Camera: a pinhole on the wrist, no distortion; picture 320 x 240 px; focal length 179.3 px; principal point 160.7 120.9 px. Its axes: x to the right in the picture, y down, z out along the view. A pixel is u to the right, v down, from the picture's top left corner.
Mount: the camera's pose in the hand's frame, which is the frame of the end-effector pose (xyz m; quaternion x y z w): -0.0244 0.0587 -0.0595 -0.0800 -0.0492 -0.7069 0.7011
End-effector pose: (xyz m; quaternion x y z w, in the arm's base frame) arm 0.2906 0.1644 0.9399 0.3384 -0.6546 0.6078 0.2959
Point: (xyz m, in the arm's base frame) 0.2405 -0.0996 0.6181
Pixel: 112.7 23.8
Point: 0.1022 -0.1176 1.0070
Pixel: 169.3 225.3
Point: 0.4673 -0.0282 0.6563
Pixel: outside the picture
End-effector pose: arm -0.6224 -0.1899 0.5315 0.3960 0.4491 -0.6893 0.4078
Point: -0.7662 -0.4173 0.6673
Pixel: 297.5 112.6
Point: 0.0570 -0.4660 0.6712
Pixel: outside the picture
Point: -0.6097 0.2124 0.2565
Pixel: behind the camera
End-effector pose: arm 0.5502 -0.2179 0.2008 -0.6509 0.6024 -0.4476 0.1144
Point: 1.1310 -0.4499 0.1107
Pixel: 303.9 151.4
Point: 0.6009 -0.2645 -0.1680
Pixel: 104.0 58.5
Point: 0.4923 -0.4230 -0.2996
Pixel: 40.2 108.8
